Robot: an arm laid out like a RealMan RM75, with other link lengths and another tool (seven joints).
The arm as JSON. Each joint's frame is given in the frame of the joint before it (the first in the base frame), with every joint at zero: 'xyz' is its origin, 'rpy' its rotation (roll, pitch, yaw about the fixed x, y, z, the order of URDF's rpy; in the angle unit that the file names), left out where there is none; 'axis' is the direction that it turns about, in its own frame. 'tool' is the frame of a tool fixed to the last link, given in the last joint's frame.
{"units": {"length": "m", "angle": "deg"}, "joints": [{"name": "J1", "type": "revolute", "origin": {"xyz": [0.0, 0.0, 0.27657], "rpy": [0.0, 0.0, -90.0]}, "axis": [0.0, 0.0, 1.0]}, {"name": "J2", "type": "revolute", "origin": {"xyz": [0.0, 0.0, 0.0], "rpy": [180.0, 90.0, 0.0]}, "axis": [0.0, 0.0, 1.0]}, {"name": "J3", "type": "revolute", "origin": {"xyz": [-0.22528, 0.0, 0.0], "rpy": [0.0, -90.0, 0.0]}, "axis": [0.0, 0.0, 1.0]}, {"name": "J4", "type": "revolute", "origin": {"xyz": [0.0, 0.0, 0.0], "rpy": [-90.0, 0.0, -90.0]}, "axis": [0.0, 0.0, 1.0]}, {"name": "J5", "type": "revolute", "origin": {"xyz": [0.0, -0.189, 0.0], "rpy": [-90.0, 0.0, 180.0]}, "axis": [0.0, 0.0, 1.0]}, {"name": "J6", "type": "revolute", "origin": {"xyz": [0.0, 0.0, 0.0], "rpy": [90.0, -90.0, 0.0]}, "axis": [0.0, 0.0, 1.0]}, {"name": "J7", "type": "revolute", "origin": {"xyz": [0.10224, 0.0, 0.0], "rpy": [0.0, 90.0, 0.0]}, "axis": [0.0, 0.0, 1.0]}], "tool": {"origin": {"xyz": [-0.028, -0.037, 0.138], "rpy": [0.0, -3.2, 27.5]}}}
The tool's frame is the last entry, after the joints.
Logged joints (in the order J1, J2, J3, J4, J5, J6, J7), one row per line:
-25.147 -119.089 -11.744 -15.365 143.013 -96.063 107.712
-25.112 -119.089 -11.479 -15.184 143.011 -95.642 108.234
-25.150 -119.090 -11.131 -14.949 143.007 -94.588 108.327
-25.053 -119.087 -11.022 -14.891 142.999 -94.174 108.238
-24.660 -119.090 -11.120 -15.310 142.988 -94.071 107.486
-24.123 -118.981 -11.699 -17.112 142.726 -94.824 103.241
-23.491 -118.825 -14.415 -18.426 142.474 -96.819 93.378
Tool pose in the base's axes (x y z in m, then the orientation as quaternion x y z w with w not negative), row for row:
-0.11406 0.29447 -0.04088 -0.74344 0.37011 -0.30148 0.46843
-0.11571 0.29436 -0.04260 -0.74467 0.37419 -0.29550 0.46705
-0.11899 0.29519 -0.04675 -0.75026 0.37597 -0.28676 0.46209
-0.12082 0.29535 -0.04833 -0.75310 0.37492 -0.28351 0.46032
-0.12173 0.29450 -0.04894 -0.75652 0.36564 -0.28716 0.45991
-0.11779 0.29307 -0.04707 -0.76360 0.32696 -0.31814 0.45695
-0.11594 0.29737 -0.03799 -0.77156 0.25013 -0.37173 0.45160
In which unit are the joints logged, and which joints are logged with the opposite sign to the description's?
The joints are logged in degrees. Opposite sign: J6.
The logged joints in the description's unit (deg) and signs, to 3 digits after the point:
-25.147 -119.089 -11.744 -15.365 143.013 96.063 107.712
-25.112 -119.089 -11.479 -15.184 143.011 95.642 108.234
-25.150 -119.090 -11.131 -14.949 143.007 94.588 108.327
-25.053 -119.087 -11.022 -14.891 142.999 94.174 108.238
-24.660 -119.090 -11.120 -15.310 142.988 94.071 107.486
-24.123 -118.981 -11.699 -17.112 142.726 94.824 103.241
-23.491 -118.825 -14.415 -18.426 142.474 96.819 93.378

